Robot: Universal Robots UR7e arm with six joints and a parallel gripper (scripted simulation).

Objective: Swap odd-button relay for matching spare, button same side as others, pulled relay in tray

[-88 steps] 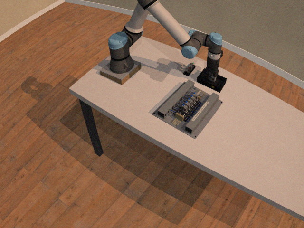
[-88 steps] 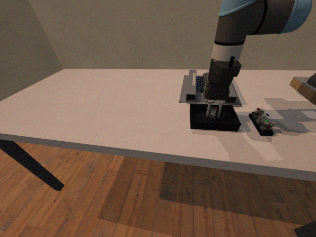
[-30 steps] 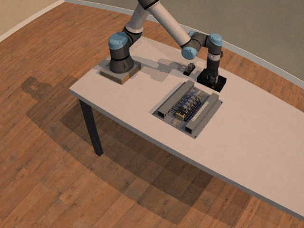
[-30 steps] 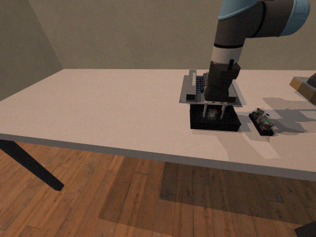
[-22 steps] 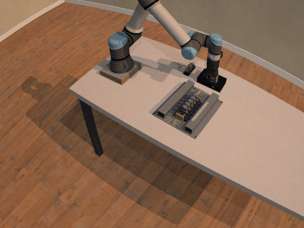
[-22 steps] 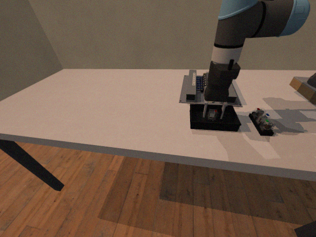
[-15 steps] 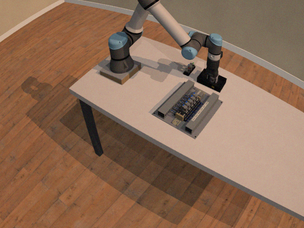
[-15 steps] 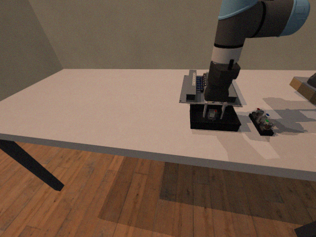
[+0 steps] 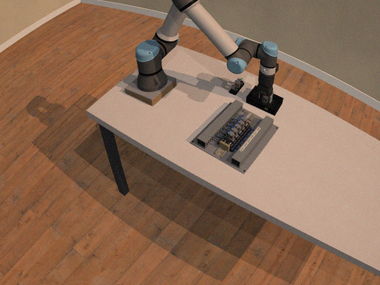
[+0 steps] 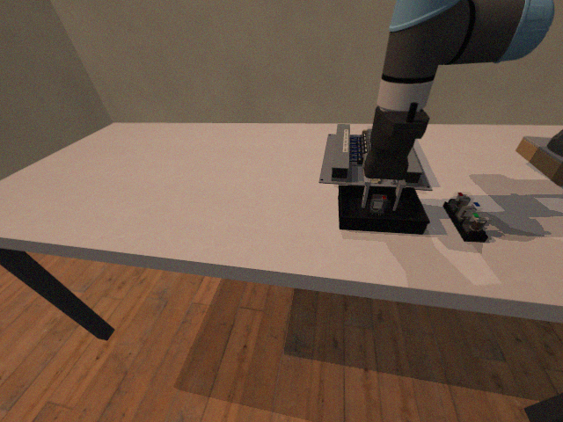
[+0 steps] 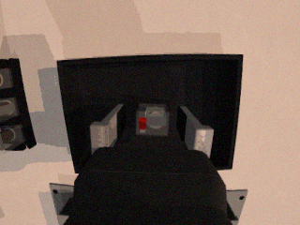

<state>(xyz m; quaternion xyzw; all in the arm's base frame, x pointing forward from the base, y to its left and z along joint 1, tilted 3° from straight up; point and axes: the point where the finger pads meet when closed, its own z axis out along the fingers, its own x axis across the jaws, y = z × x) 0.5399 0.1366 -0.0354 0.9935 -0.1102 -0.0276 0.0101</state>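
The black tray lies 2 cm below my hand. From my hand the other things lie so: black spare holder 16 cm behind, 4 cm to the left, 3 cm below; green-button relay 16 cm behind, 7 cm to the left, 1 cm below.
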